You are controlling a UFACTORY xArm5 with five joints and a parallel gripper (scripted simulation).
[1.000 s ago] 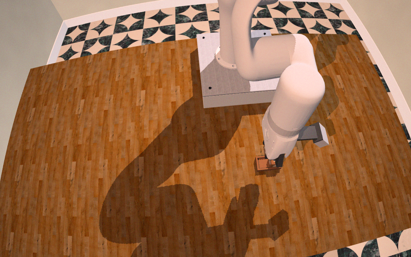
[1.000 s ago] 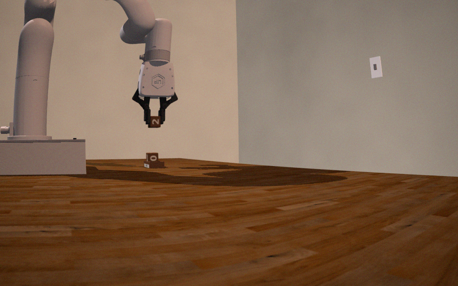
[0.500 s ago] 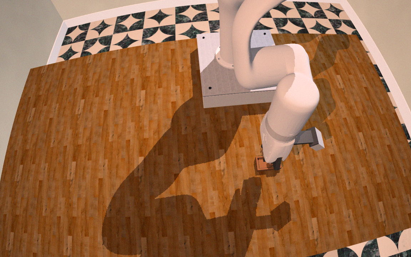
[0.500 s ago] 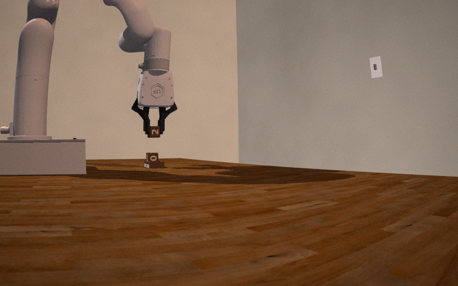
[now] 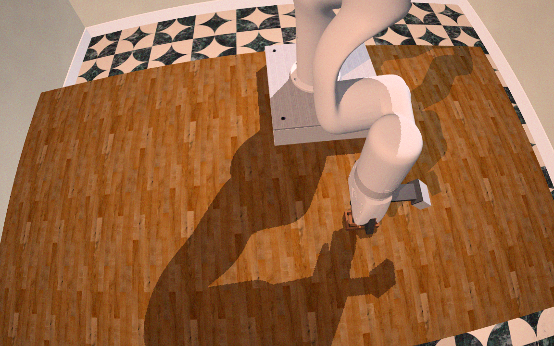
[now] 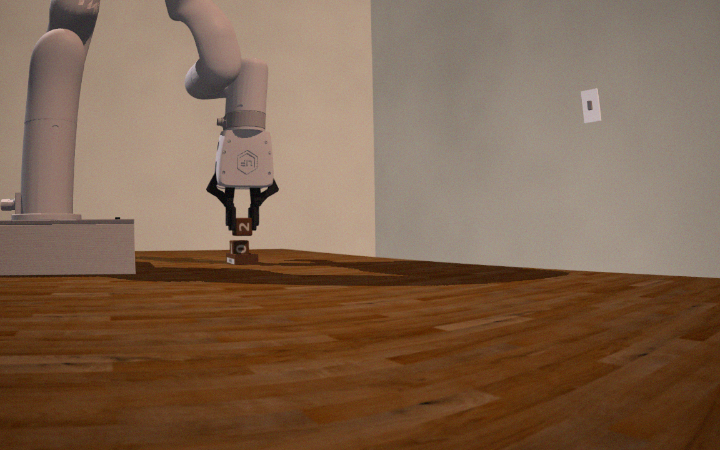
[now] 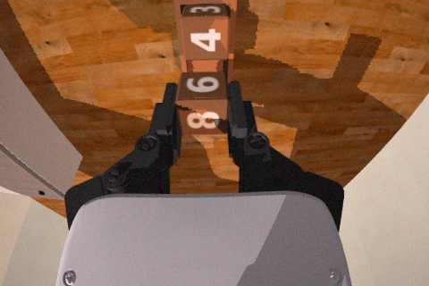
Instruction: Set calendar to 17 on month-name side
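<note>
Right now the brown tray is 20 mm to the left of my hand and 70 mm below it.
</note>
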